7 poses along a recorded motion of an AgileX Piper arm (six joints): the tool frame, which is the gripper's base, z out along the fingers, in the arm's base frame.
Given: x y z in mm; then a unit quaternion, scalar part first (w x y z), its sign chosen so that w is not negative.
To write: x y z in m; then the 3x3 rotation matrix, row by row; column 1 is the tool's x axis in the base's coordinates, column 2 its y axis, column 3 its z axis. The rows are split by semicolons. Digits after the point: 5 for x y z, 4 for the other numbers.
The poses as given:
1: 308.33 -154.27 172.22 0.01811 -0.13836 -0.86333 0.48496
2: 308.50 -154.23 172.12 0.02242 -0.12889 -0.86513 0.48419
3: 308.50 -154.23 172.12 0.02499 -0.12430 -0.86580 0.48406
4: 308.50 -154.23 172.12 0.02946 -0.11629 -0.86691 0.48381
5: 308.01 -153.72 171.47 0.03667 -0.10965 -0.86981 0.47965
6: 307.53 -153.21 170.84 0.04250 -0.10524 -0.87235 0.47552
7: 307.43 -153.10 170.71 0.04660 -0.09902 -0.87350 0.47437
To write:
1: 0.30833 -0.15427 0.17222; -0.9611 0.2213 -0.1655; 0.2565 0.4913 -0.8324; -0.1029 -0.8424 -0.5290
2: 0.30850 -0.15423 0.17212; -0.9658 0.2013 -0.1636; 0.2447 0.4979 -0.8320; -0.0860 -0.8435 -0.5301
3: 0.30850 -0.15423 0.17212; -0.9678 0.1910 -0.1636; 0.2394 0.5005 -0.8320; -0.0771 -0.8444 -0.5301
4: 0.30850 -0.15423 0.17212; -0.9712 0.1731 -0.1636; 0.2301 0.5048 -0.8320; -0.0614 -0.8457 -0.5301
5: 0.30801 -0.15372 0.17147; -0.9733 0.1556 -0.1690; 0.2259 0.5158 -0.8264; -0.0414 -0.8424 -0.5372
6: 0.30753 -0.15321 0.17084; -0.9742 0.1432 -0.1742; 0.2240 0.5256 -0.8207; -0.0259 -0.8386 -0.5441
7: 0.30743 -0.15310 0.17071; -0.9760 0.1288 -0.1754; 0.2172 0.5303 -0.8195; -0.0125 -0.8379 -0.5456
